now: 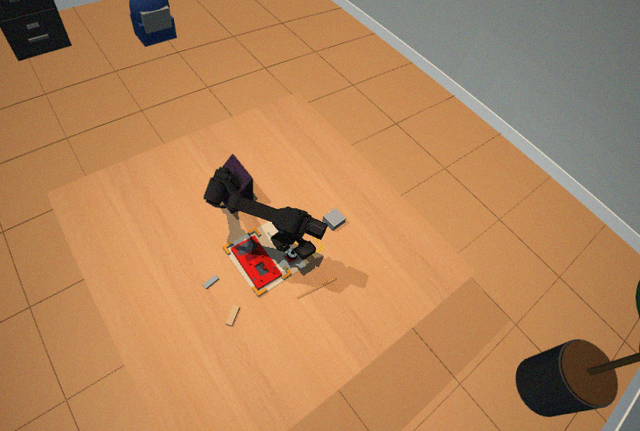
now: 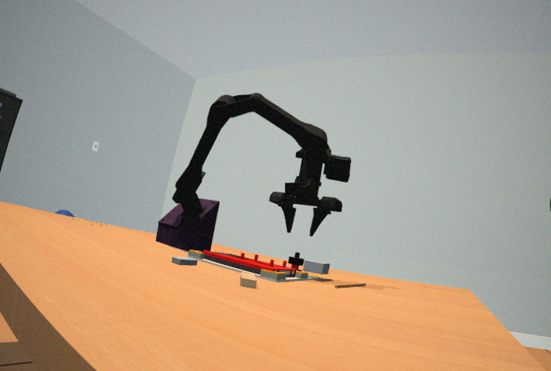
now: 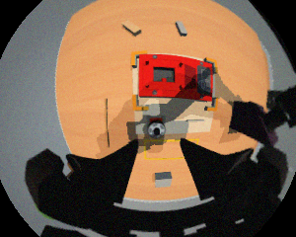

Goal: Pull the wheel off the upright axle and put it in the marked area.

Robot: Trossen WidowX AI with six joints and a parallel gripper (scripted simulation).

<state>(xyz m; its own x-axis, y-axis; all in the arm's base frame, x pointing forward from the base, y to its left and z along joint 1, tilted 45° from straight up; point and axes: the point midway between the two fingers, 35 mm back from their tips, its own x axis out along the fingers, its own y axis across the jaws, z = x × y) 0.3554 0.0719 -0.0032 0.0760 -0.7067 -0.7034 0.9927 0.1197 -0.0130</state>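
Right now my gripper tip is 1 cm to the right of the small dark wheel and 7 cm above it. From my gripper tip the other things lie so: thin wooden stick: 16 cm ahead, 3 cm to the left, 11 cm below; then tan piece: 9 cm ahead, 29 cm to the right, 10 cm below; then grey base plate: 5 cm behind, 9 cm to the right, 10 cm below.
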